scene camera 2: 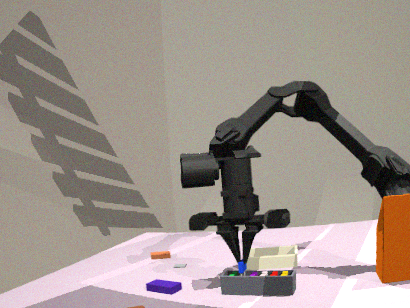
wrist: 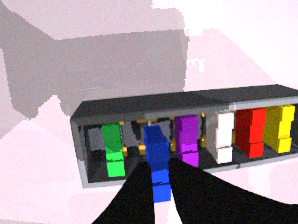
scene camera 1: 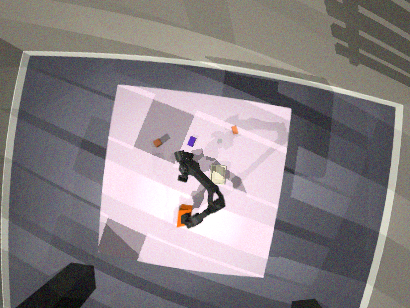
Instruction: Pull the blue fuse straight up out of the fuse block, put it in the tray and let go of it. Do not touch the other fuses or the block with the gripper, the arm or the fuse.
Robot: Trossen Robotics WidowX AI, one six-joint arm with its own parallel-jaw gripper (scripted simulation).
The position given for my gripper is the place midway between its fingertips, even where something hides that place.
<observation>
My gripper [scene camera 2: 242,263] holds a blue fuse [wrist: 156,144].
</observation>
